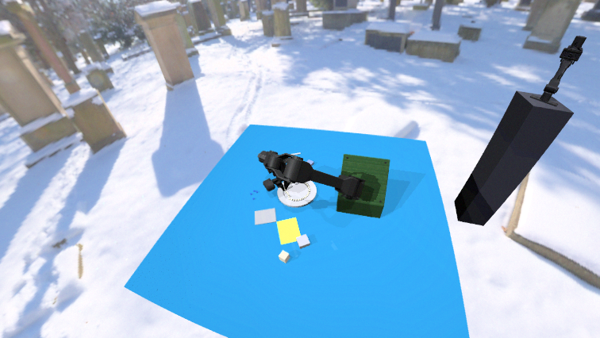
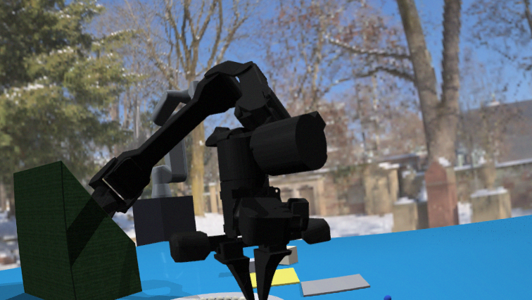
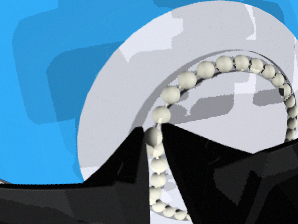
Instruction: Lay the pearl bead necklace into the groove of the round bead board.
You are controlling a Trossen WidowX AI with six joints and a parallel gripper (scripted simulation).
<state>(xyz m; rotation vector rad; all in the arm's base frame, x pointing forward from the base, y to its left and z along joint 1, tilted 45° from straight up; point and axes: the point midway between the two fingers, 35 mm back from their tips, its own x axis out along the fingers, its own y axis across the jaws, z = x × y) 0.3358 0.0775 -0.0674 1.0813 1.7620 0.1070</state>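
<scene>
My gripper tip is 6 cm past the round white bead board, 2 cm to the left of it and 1 cm above it. The rest, counted from my gripper tip: yellow tile: 10 cm behind, 20 cm to the left, 2 cm below; then red object: 5 cm ahead, 13 cm to the right, 1 cm below; then grey tile: 3 cm ahead, 17 cm to the left, 2 cm below.
</scene>
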